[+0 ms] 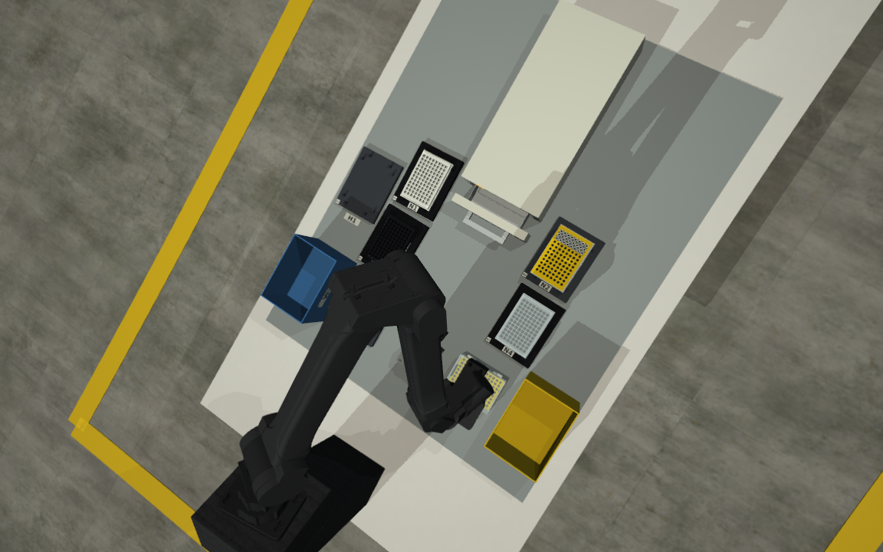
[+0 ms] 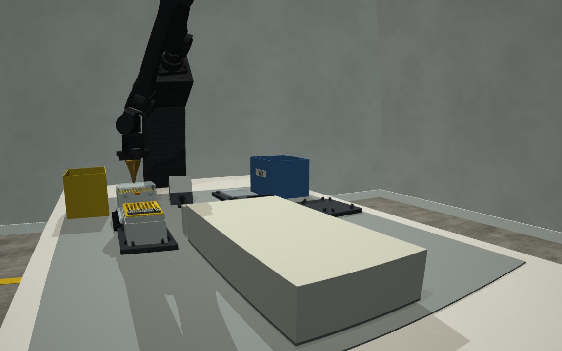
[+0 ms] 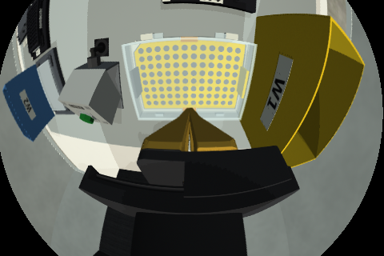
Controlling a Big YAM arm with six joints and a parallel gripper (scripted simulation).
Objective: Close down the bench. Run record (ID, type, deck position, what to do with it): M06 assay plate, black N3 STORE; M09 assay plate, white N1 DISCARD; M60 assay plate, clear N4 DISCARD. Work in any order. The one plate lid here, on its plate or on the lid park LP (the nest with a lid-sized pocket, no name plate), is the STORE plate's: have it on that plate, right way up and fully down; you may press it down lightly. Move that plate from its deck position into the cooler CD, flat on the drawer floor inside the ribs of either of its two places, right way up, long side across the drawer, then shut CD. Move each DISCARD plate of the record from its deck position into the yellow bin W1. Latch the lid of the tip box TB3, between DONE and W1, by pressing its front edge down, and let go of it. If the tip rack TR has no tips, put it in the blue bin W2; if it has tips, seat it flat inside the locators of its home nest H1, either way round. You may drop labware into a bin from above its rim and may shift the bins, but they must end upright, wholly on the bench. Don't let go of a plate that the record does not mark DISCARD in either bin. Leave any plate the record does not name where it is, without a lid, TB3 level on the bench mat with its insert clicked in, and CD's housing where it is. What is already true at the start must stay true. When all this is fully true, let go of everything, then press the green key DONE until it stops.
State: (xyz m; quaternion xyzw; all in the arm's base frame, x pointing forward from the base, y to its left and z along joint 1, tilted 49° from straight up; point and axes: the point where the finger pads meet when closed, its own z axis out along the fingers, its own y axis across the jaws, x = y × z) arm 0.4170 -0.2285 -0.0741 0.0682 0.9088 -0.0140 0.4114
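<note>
My hand is 3 cm short of the tip box lid, 1 cm to the left of it and 2 cm above it. The rest, counted from my hand: tip box TB3: 3 cm ahead, 1 cm to the right, 4 cm below; then green DONE key: 2 cm ahead, 15 cm to the left, 1 cm below; then yellow bin W1: 1 cm behind, 16 cm to the right, 4 cm below.
</note>
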